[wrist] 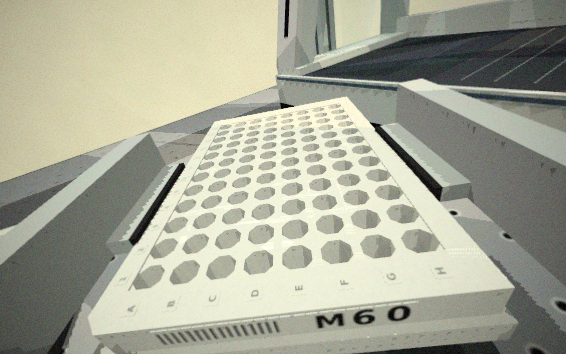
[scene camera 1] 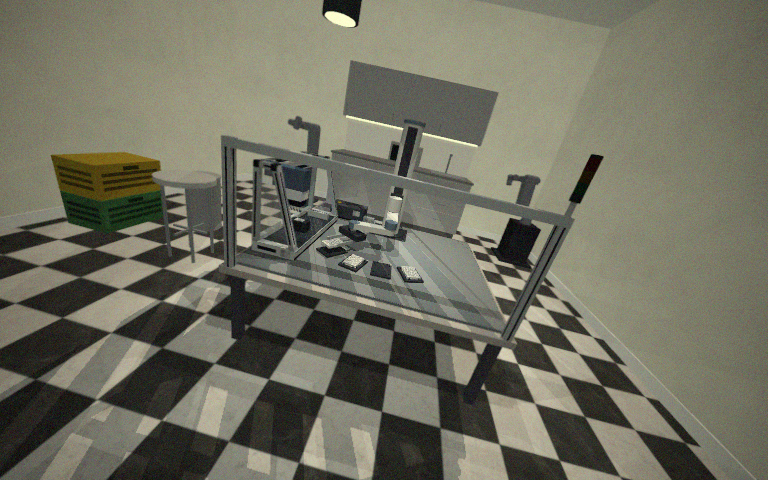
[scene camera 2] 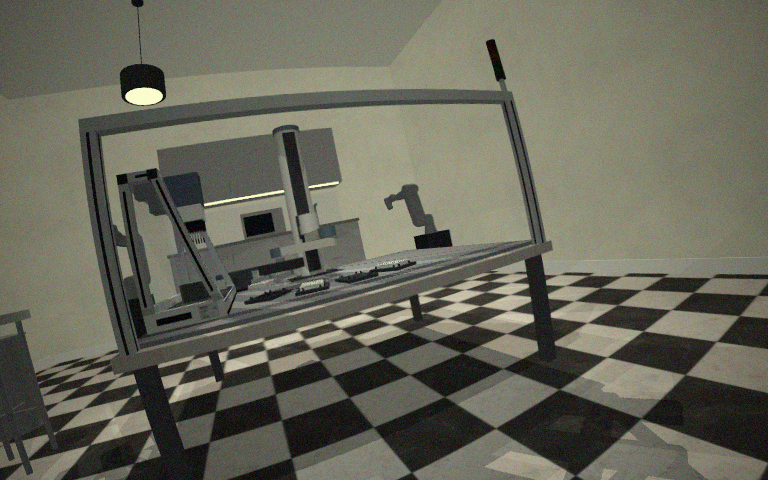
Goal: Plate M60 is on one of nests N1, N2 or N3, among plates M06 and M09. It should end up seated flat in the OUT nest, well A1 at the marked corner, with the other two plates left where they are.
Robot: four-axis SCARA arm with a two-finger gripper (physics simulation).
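Frame: origin at the arm's base, x ahead, y left, z up, level; metres.
Seen in the pictures: gripper, fingertip midpoint: [wrist: 274, 132] [scene camera 1: 332, 241] [scene camera 2: 263, 280].
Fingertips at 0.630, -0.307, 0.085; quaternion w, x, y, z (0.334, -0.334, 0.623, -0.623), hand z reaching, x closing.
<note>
A point is followed by its place in that frame, as x, y, z.
Plate M60 [wrist: 290, 172] @[0.611, -0.300, 0.076] [scene camera 1: 333, 242] @[0.625, -0.302, 0.077] [scene camera 2: 270, 280] @[0.628, -0.283, 0.078] is white with many round wells. My gripper [wrist: 274, 132] @[0.630, -0.308, 0.085] is shut on its two long sides, with dark pads against them. The plate hangs a little above an empty dark nest [scene camera 1: 331, 252] @[0.662, -0.295, 0.024] [scene camera 2: 267, 296] @[0.676, -0.309, 0.025], the leftmost in the scene views. In the wrist view its row letters A to H and the M60 label face the camera, A at the left. Two other white plates [scene camera 1: 353, 261] @[0.730, -0.138, 0.038] [scene camera 1: 410, 273] @[0.699, 0.209, 0.038] sit in dark nests, with another empty dark nest [scene camera 1: 381, 270] @[0.727, 0.037, 0.025] [scene camera 2: 356, 276] @[0.730, 0.031, 0.024] between them. Their labels and the nest names are too small to read.
A slanted metal frame [scene camera 1: 287, 212] @[0.842, -0.513, 0.282] [scene camera 2: 184, 232] @[0.850, -0.527, 0.297] stands at the table's left. A dark device [scene camera 1: 351, 210] @[-0.035, -0.362, 0.106] and a small dark block [scene camera 1: 352, 232] @[0.534, -0.211, 0.138] are behind the nests. The arm's column [scene camera 1: 408, 152] @[0.077, 0.007, 0.678] [scene camera 2: 293, 181] @[0.077, -0.021, 0.557] rises at the back. A rail frame [scene camera 1: 229, 203] @[1.044, -0.691, 0.334] [scene camera 2: 300, 99] @[1.044, -0.123, 0.600] surrounds the table's front.
</note>
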